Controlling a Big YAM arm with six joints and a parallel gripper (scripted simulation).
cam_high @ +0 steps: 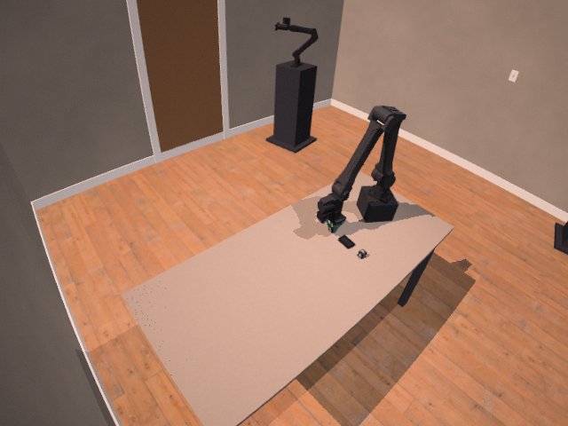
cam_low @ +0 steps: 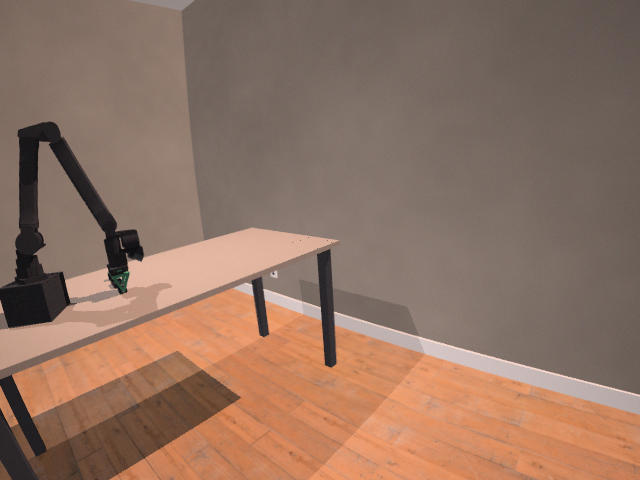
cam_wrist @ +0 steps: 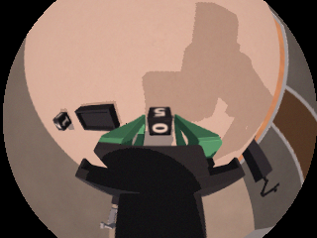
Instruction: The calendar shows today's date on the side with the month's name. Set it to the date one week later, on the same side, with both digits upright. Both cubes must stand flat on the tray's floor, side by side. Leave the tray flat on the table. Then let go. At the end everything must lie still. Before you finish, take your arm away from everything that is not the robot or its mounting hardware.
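Right now my hand is 100 mm to the right of the dark calendar tray, 30 mm short of it and 10 mm above it.
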